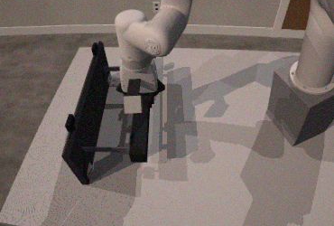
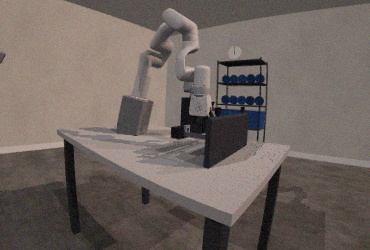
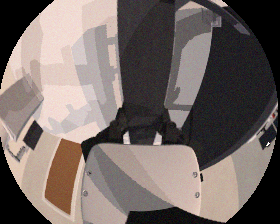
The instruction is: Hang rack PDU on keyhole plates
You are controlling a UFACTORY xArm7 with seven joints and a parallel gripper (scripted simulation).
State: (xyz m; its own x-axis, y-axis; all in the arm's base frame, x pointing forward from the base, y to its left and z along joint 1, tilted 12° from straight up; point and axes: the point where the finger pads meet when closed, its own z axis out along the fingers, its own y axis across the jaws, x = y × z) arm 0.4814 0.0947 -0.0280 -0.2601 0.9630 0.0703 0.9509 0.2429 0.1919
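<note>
The rack PDU lies 20 mm ahead of my hand and 10 mm below it. From my hand the other things lie so: back panel: 160 mm ahead, 40 mm to the left, 20 mm below.
</note>
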